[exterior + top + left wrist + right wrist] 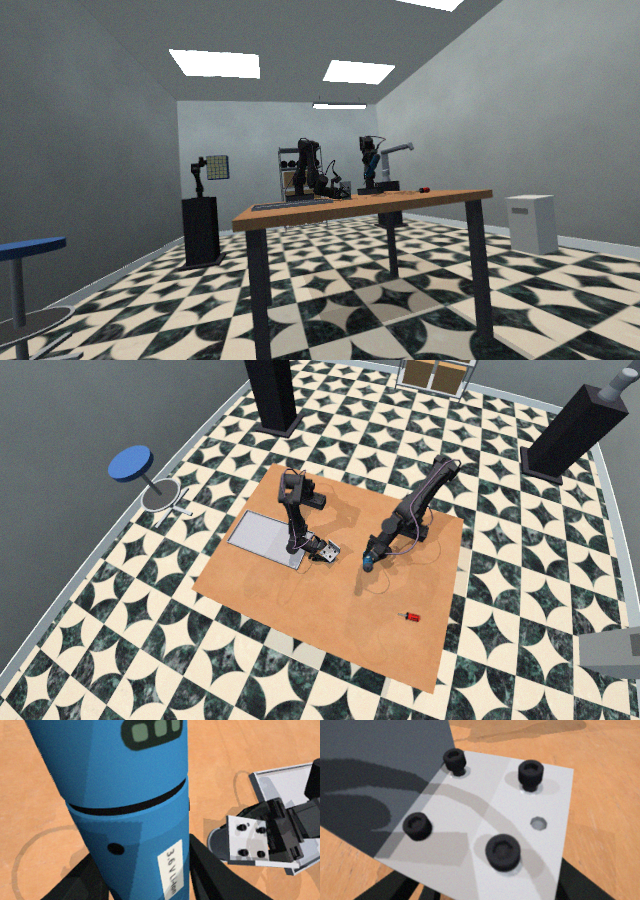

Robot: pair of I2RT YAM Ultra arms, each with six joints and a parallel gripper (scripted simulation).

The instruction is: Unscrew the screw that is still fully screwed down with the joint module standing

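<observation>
Right now the round joint module is right at my right hand. From my right hand the other things lie so: grey mat: 330 mm to the right, 20 mm below, 10 mm ahead; then grey bracket: 50 mm above; then screw: 50 mm above, 20 mm to the right, 10 mm ahead.
</observation>
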